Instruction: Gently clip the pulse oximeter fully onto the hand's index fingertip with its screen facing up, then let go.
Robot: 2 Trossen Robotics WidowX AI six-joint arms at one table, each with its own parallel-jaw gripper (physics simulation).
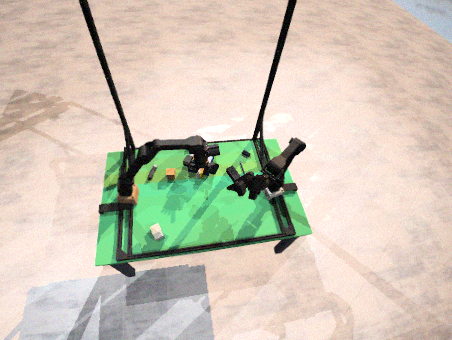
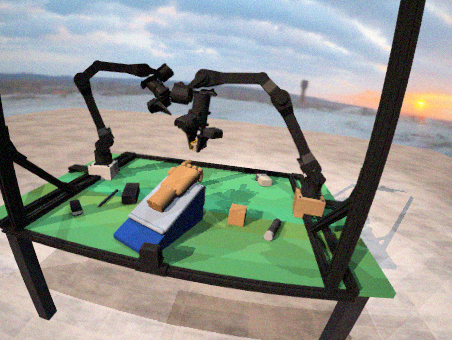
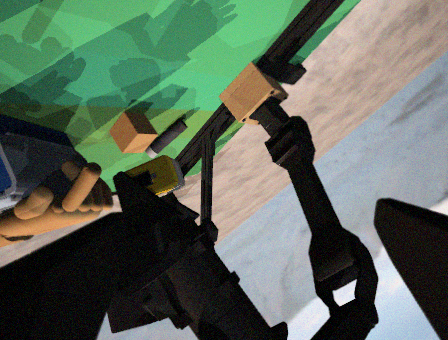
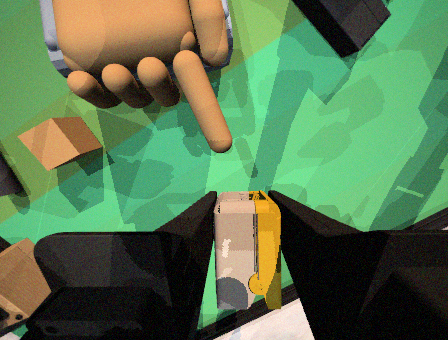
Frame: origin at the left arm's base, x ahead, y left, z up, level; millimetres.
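Where they show: left gripper, between the fingertips: [image 1: 230, 185] [image 2: 179, 109] [image 3: 251, 218]; right gripper, between the fingertips: [image 1: 202, 173] [image 2: 194, 150] [image 3: 125, 176] [image 4: 242, 197]; left arm's base, origin of its link: [image 1: 273, 187] [image 2: 103, 162]; right arm's base, origin of its link: [image 1: 126, 191] [image 2: 310, 194] [image 3: 265, 108].
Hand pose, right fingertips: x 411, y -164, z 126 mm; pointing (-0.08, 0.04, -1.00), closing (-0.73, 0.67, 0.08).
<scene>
Things, the pixels of their top centre, and the offset from my right fingertips. "pt": a spot on its surface instead.
- pulse oximeter, centre of its top: [image 4: 256, 283] [image 3: 163, 200] [image 2: 199, 138] dz +44, dx +14, dy +13 mm
- blue wedge, a spot on its surface: [image 2: 184, 216] pt dz -125, dx -13, dy -237 mm
- orange-brown cube, centre of its top: [image 4: 49, 145] [image 3: 140, 143] [image 2: 238, 208] [image 1: 170, 171] dz -135, dx +153, dy -160 mm
- grey cylinder, centre of its top: [image 3: 169, 143] [image 2: 273, 225] [image 1: 152, 170] dz -158, dx +259, dy -220 mm
- white block, centre of its top: [image 2: 263, 176] [image 1: 156, 231] dz -155, dx +325, dy +180 mm
- black box, centre of its top: [image 2: 130, 188] [image 1: 234, 172] dz -150, dx -228, dy -29 mm
- pen, centre of its top: [image 2: 107, 196] dz -176, dx -308, dy -56 mm
- small black device, centre of its top: [image 2: 75, 203] dz -153, dx -379, dy -156 mm
The pulse oximeter [image 4: 246, 249] [image 2: 193, 144] [image 3: 158, 173] is a small clip, grey on one half and yellow on the other. My right gripper [image 4: 242, 197] [image 2: 195, 146] [image 1: 202, 172] is shut on it and holds it in the air, above and just beyond the hand. The tan hand [image 2: 177, 183] [image 4: 131, 37] lies on a grey pad over a blue wedge [image 2: 184, 216]. Its index finger [image 4: 202, 104] sticks out straight toward the clip, with a gap between fingertip and clip. My left gripper [image 2: 157, 99] [image 1: 239, 183] is open and empty, held high off to the side.
An orange-brown cube [image 2: 237, 214] [image 1: 171, 173] [image 3: 133, 132], a grey cylinder [image 2: 272, 230] [image 1: 152, 172] and a white block [image 2: 264, 179] [image 1: 156, 232] lie on the green mat. A black box [image 2: 130, 193], a pen [image 2: 107, 197] and a small black device [image 2: 75, 207] lie beyond the wedge.
</scene>
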